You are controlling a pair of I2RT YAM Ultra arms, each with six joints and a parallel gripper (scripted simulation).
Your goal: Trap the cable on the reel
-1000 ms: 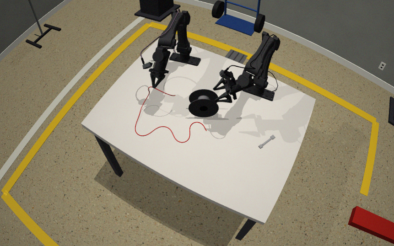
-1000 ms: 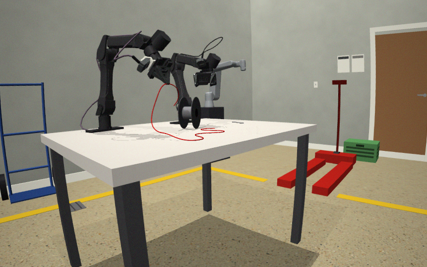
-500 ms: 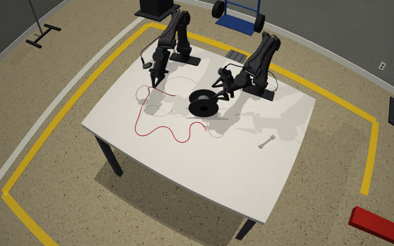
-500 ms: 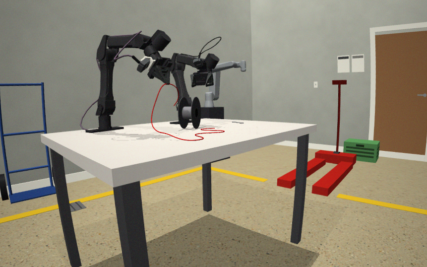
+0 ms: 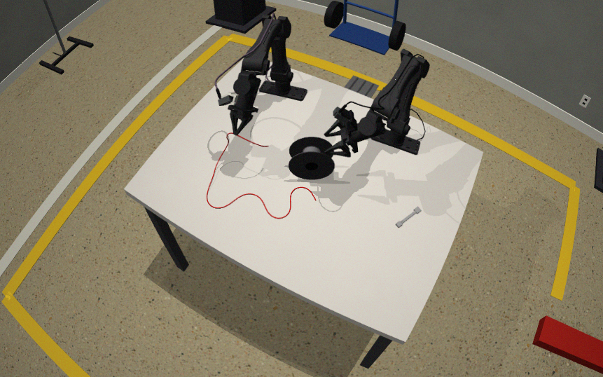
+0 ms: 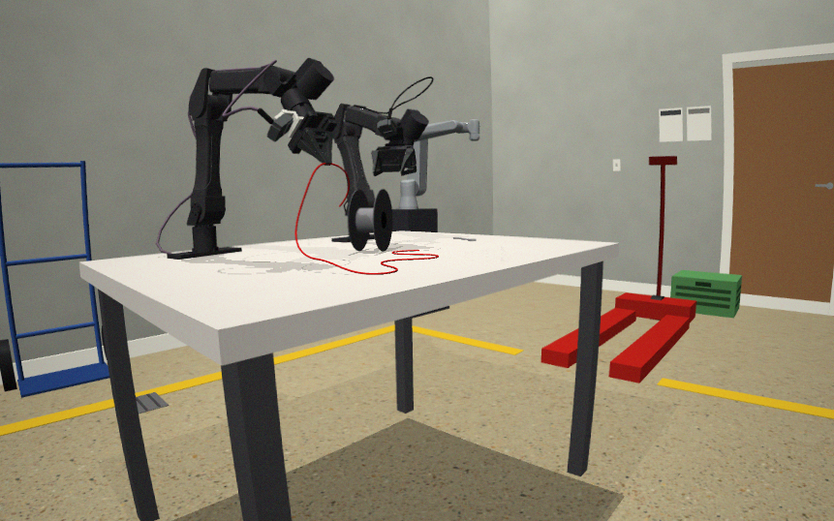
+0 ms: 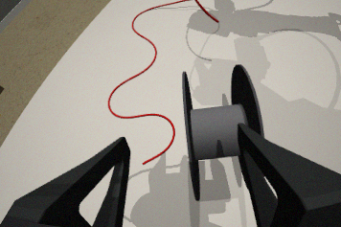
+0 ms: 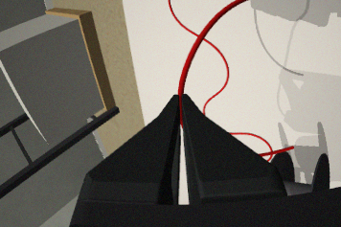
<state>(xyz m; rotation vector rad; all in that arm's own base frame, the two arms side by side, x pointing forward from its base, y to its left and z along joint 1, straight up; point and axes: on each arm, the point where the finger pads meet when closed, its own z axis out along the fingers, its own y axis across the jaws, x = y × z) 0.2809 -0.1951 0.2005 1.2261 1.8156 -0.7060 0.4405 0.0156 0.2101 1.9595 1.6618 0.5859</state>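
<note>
The black reel lies 120 mm below my left hand and 60 mm to the right of it. Round my left hand: small grey dumbbell-shaped part 330 mm to the left, 200 mm below, 20 mm behind.
</note>
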